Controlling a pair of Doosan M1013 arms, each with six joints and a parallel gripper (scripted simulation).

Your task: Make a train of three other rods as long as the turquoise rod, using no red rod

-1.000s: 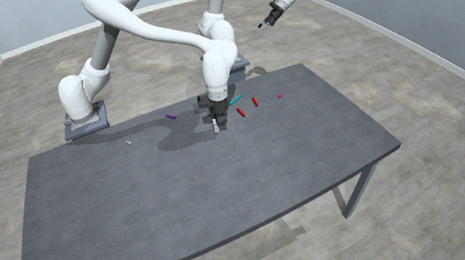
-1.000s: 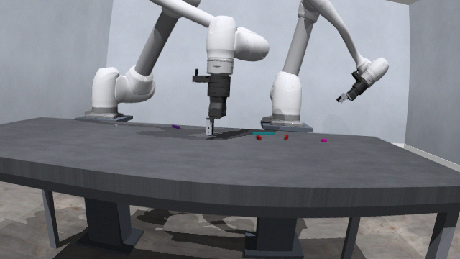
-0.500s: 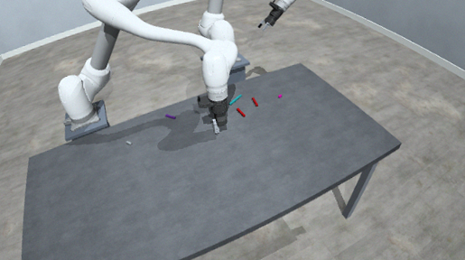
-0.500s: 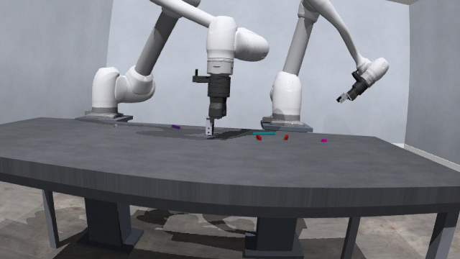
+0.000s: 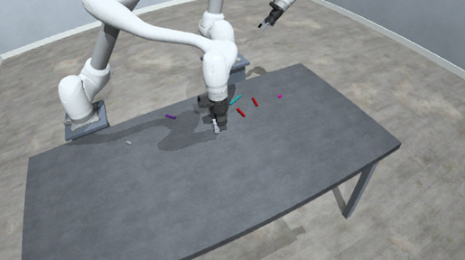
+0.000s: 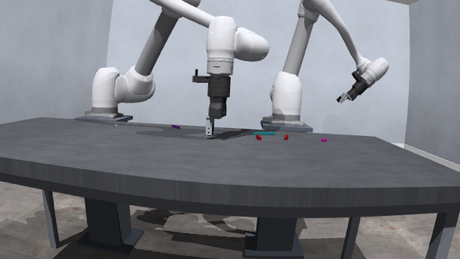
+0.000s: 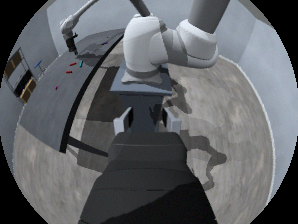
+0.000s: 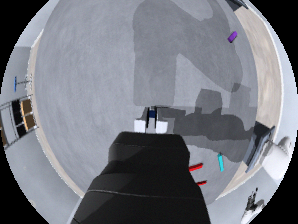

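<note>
My right gripper is now 2 cm above the blue rod. Also, from my right hand: purple rod 26 cm behind, 13 cm to the right, 3 cm below; magenta rod 44 cm to the left, 3 cm below, 3 cm behind; turquoise rod 22 cm to the left, 16 cm behind, 3 cm below.
</note>
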